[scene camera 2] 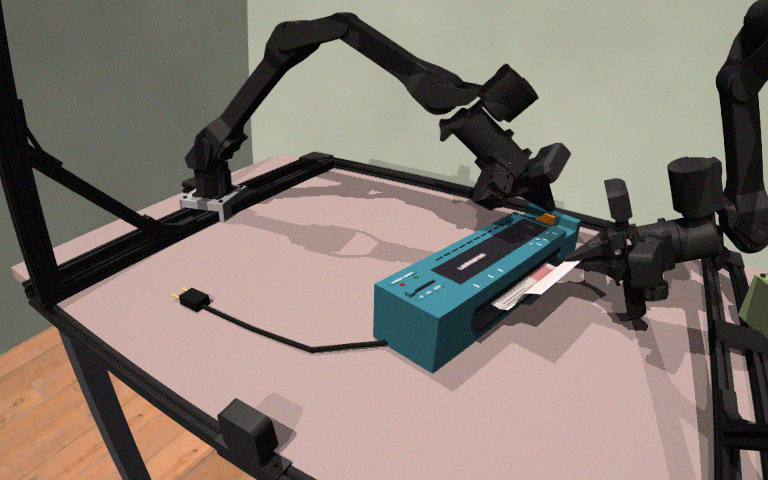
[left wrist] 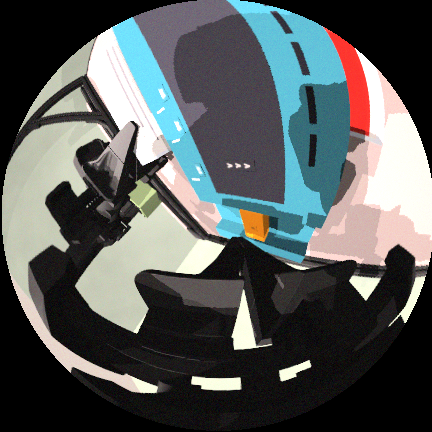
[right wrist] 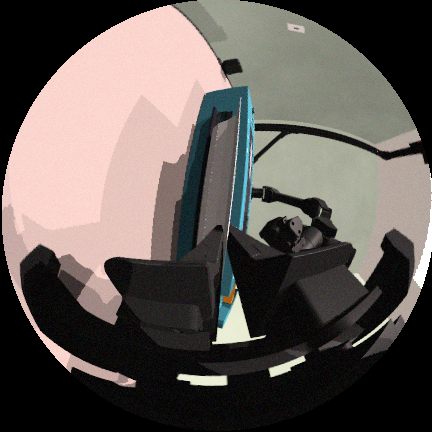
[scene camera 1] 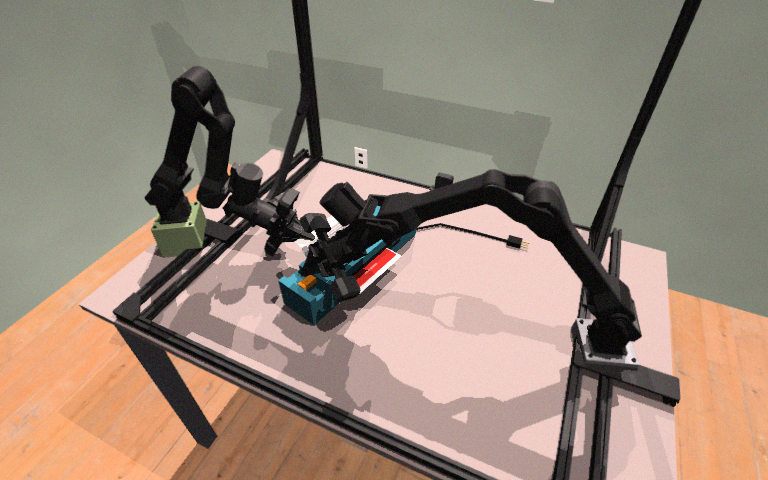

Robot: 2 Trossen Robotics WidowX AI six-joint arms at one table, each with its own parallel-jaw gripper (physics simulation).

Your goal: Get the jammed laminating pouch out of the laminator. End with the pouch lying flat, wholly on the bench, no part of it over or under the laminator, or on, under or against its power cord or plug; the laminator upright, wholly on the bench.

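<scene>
The teal laminator (scene camera 1: 297, 301) (scene camera 2: 403, 322) (left wrist: 240, 100) (right wrist: 189, 220) stands upright on the bench. The pouch (scene camera 1: 376, 268) (scene camera 2: 552, 280) (left wrist: 359, 100) (right wrist: 220, 175) runs through it and sticks out on both long sides, its red part showing in scene camera 1. My right gripper (scene camera 1: 311, 236) (scene camera 2: 570, 258) (right wrist: 223, 229) is shut on the pouch's white edge at the slot side. My left gripper (scene camera 1: 305, 267) (scene camera 2: 549, 207) (left wrist: 236, 241) is shut and empty, close to the orange lever (scene camera 1: 307, 281) (scene camera 2: 546, 218) (left wrist: 255, 224) (right wrist: 229, 299) at the laminator's end; contact is unclear.
The black cord (scene camera 1: 464, 230) (scene camera 2: 260, 331) runs from the laminator's other end to the plug (scene camera 1: 514, 242) (scene camera 2: 194, 298) on the bench. A black box (scene camera 1: 443, 180) (scene camera 2: 246, 430) sits at the bench edge. Black rails border the bench.
</scene>
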